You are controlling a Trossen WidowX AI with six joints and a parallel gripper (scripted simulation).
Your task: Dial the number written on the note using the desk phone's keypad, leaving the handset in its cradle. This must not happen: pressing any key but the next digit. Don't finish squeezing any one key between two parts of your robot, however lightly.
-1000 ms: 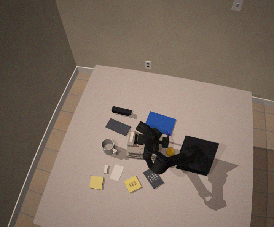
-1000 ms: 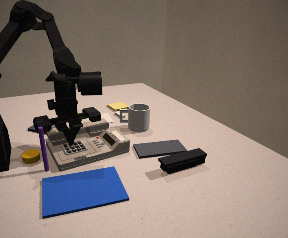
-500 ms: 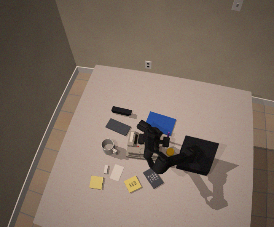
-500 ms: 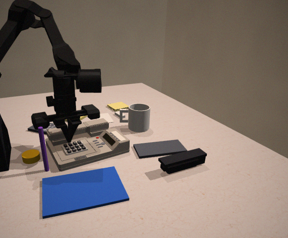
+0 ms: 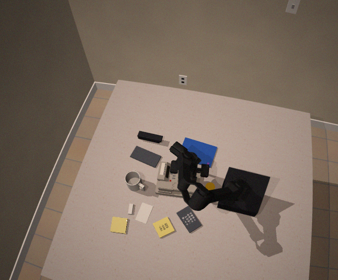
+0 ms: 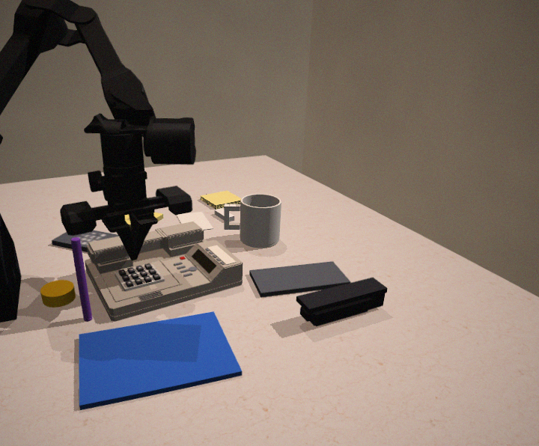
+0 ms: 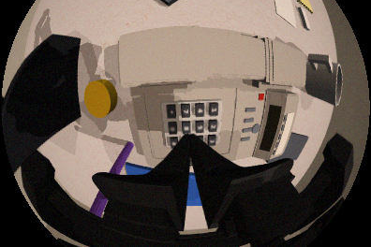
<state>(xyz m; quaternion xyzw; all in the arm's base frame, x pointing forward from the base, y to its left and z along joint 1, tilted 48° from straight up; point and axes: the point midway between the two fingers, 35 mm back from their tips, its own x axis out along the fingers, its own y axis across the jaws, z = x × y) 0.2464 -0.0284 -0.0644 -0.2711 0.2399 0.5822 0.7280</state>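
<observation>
Now: hand 7 cm above the beige desk phone, 5 cm short of it and 1 cm to the right of it. Also, from my hand: purple stick (9 cm behind, 4 cm to the right, 3 cm below); then handset (7 cm to the left, 5 cm below, 5 cm ahead); then blue pad (17 cm to the right, 9 cm below, 3 cm behind).
</observation>
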